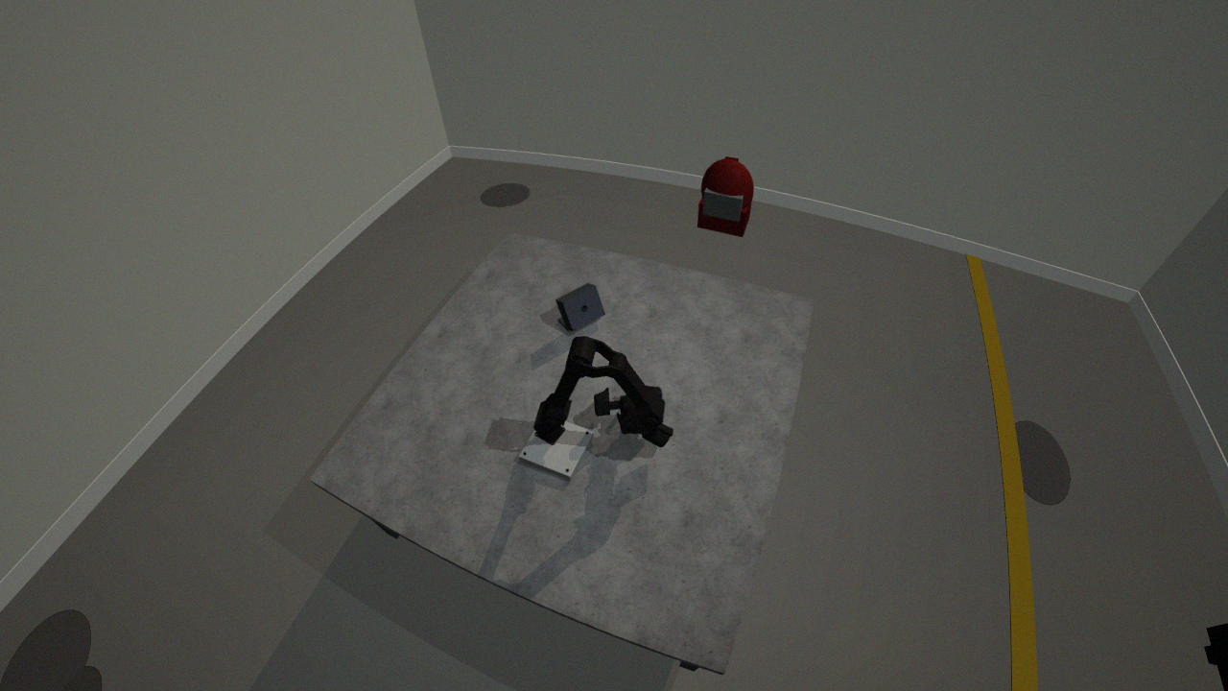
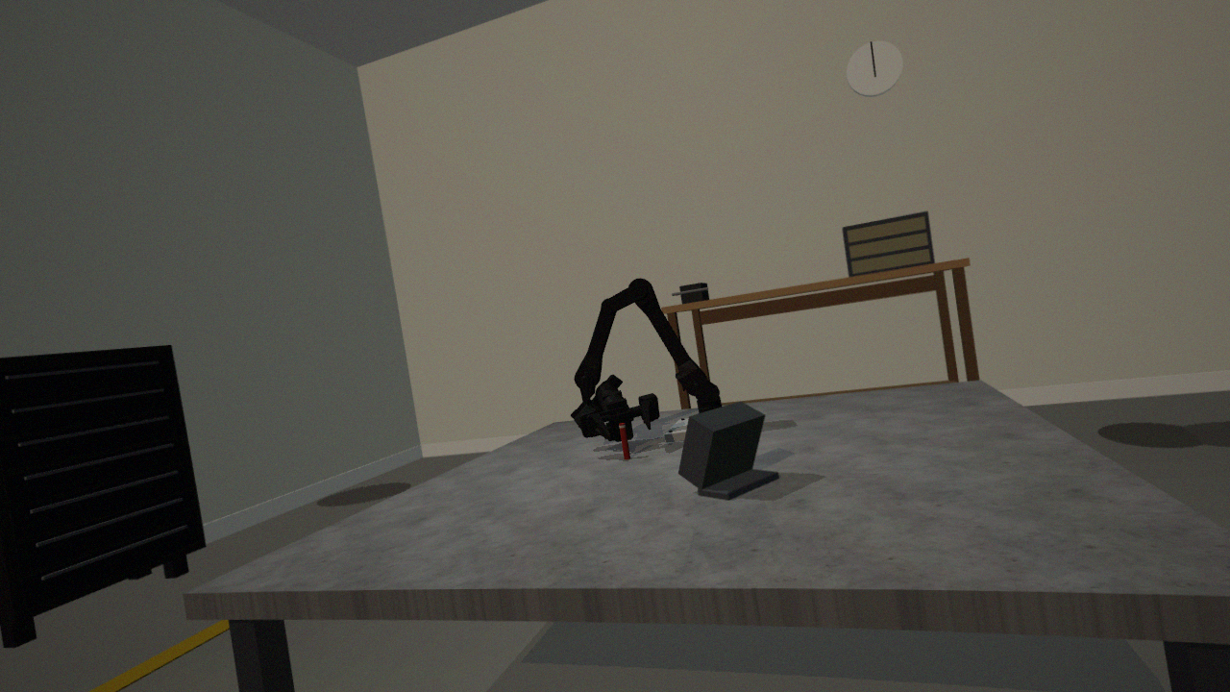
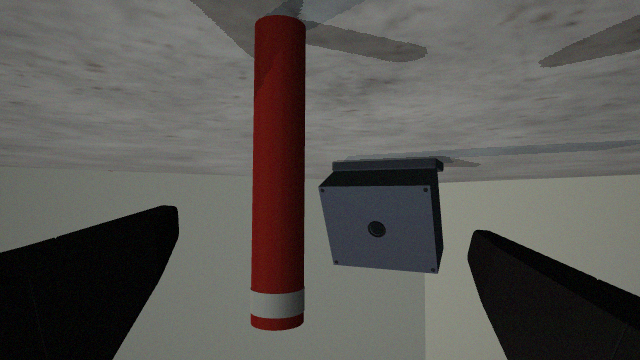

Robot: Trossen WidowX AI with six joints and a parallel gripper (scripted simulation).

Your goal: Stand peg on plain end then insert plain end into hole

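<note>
The red peg is 20 mm to the right of my gripper tip. The rest, counted from my gripper tip: grey sloped panel (210 mm ahead, 290 mm to the left, 10 mm above).
</note>
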